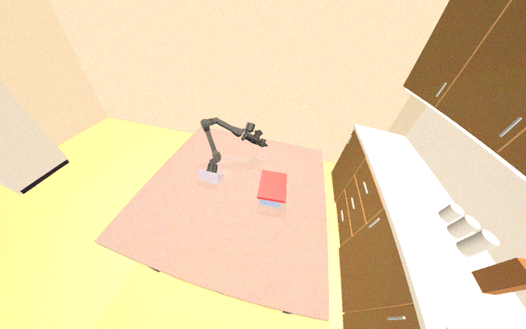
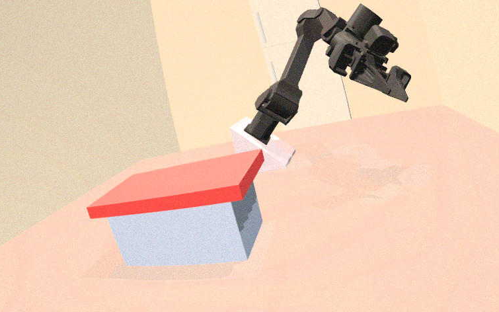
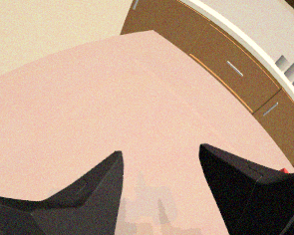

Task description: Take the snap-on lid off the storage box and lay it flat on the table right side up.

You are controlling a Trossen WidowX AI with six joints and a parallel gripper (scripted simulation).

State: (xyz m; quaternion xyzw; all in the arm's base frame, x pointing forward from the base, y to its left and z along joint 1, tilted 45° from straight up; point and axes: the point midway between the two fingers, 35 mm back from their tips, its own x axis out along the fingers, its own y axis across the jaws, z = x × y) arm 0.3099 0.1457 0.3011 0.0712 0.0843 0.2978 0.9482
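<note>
My gripper tip is now 360 mm to the left of the red lid, 110 mm short of it and 50 mm above it. From my gripper tip the other things lie so: pale blue storage box 360 mm to the right, 110 mm ahead, 100 mm below.
</note>
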